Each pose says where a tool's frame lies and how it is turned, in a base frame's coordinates. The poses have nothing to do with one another.
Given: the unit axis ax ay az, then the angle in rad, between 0 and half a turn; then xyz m.
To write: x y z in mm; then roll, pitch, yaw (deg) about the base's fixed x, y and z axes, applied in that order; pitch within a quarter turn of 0, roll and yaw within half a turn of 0. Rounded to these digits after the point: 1 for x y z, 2 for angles.
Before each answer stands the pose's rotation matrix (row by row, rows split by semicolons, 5 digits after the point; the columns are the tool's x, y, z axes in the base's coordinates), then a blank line. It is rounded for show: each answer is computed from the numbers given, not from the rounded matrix.
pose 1, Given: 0.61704 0.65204 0.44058 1.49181 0.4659 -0.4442 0.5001
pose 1, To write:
0.42960 -0.06862 0.90041; 0.80979 0.47051 -0.35051; -0.39960 0.87972 0.25770

465.9 -444.2 500.1 73.67 23.55 62.05
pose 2, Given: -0.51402 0.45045 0.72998 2.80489 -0.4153 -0.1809 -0.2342
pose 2, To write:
-0.43025 -0.69125 -0.58057; -0.20891 -0.54943 0.80900; -0.87820 0.46936 0.09198

-415.3 -180.9 -234.2 78.91 61.43 -154.10
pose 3, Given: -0.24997 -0.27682 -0.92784 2.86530 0.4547 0.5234 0.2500
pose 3, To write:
-0.83947 0.38887 0.37955; -0.11734 -0.81172 0.57214; 0.53058 0.43576 0.72705

454.7 523.4 250.0 30.94 -32.04 -172.04
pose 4, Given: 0.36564 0.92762 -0.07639 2.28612 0.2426 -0.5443 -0.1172
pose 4, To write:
-0.43449 0.61929 0.65399; 0.50396 0.76896 -0.39335; -0.74649 0.15868 -0.64620

242.6 -544.3 -117.2 166.20 48.29 130.77
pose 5, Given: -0.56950 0.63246 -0.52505 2.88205 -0.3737 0.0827 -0.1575
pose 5, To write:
-0.32872 -0.57355 0.75032; -0.84305 -0.17990 -0.50686; 0.42570 -0.79917 -0.42439

-373.7 82.7 -157.5 -117.97 -25.19 -111.30
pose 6, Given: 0.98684 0.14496 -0.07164 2.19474 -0.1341 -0.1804 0.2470
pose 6, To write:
0.95858 0.28477 0.00565; 0.16849 -0.55095 -0.81735; -0.22965 0.78445 -0.57611

-134.1 -180.4 247.0 126.29 13.28 9.97
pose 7, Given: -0.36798 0.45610 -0.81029 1.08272 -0.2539 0.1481 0.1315
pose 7, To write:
0.54084 0.62654 0.56119; -0.80481 0.57940 0.12874; -0.24449 -0.52128 0.81761

-253.9 148.1 131.5 -32.52 14.15 -56.10
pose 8, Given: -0.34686 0.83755 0.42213 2.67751 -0.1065 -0.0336 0.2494
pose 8, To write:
-0.66633 -0.73925 0.09754; -0.36135 0.43456 0.82497; -0.65225 0.51446 -0.55669

-106.5 -33.6 249.4 137.26 40.71 -151.53
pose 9, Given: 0.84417 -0.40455 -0.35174 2.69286 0.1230 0.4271 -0.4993
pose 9, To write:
0.45369 -0.49661 -0.73996; -0.80180 -0.58988 -0.09572; -0.38895 0.63672 -0.66581

123.0 427.1 -499.3 136.28 22.89 -60.50
